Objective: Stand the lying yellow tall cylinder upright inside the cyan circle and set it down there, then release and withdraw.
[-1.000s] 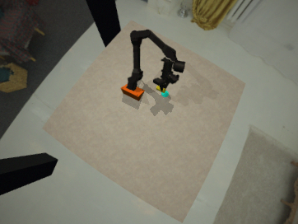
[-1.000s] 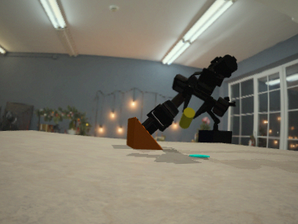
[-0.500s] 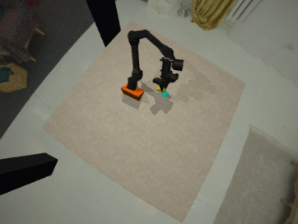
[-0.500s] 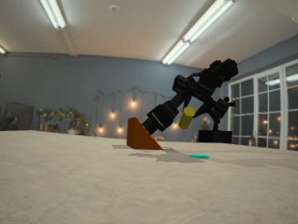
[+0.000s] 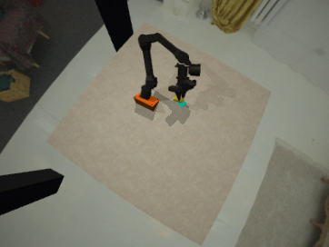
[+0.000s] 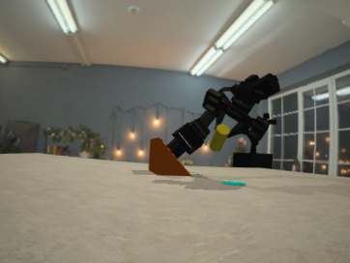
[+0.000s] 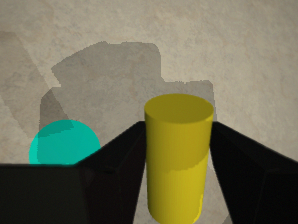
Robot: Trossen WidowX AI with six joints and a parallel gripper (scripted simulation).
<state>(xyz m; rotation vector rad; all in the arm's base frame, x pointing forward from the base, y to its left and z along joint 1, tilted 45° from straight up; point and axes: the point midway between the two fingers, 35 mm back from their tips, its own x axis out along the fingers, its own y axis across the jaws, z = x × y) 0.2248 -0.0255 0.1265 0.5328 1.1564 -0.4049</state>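
Now: the cyan circle 20 mm ahead of my gripper tip, 30 mm to the left of it and 120 mm below it. Round my gripper tip: yellow cylinder 20 mm behind, 10 mm below.
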